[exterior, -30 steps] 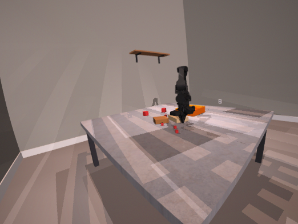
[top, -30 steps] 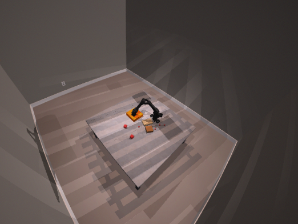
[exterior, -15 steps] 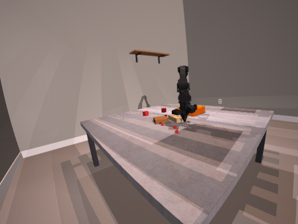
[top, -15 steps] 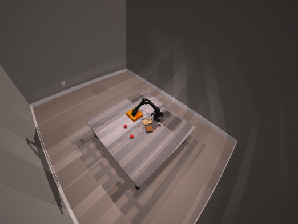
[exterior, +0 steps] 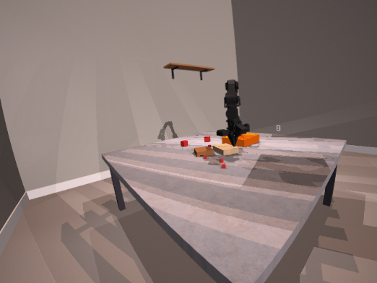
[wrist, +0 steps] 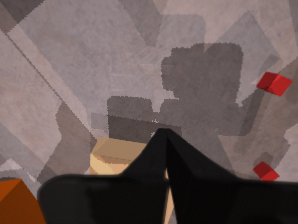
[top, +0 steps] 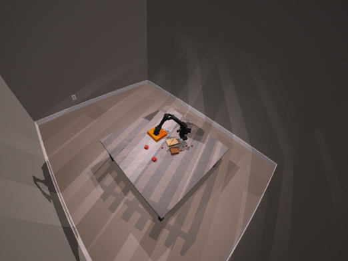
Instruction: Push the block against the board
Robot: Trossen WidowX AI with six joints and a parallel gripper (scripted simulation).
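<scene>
My gripper tip is now 100 mm to the left of the board, 80 mm past it and 40 mm above it. From my gripper tip the other things lie so: square block: 200 mm to the right, 40 mm below, 30 mm ahead.
</scene>
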